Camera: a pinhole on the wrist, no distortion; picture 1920 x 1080 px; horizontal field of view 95.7 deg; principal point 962.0 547.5 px. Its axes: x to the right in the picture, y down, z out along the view. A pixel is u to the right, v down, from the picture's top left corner.
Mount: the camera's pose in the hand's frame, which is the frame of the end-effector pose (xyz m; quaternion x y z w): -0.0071 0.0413 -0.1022 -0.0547 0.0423 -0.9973 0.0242
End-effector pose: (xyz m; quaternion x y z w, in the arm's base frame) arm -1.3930 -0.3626 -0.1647 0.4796 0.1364 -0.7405 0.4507
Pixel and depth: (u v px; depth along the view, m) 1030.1 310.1 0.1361
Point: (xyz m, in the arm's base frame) -1.3610 -0.4209 -0.1273
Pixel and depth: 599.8 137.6 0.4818
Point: -1.4532 -0.8588 -0.1186
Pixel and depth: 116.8 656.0 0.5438
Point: -1.7245 -0.8880 -0.4710
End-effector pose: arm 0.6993 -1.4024 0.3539 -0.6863 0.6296 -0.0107 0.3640
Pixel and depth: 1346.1 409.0 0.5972
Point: 0.8425 -0.9621 0.0218
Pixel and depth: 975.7 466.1 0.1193
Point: 0.6717 -1.3949 0.3178
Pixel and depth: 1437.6 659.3 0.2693
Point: 0.7776 -1.2112 0.2895
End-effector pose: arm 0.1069 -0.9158 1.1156 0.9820 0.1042 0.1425 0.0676
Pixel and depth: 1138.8 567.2 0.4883
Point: 0.1713 -0.9531 0.7280
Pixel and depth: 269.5 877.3 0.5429
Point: 0.6428 -0.6644 0.8634
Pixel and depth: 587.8 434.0 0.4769
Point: 0.4565 -0.9698 0.8575
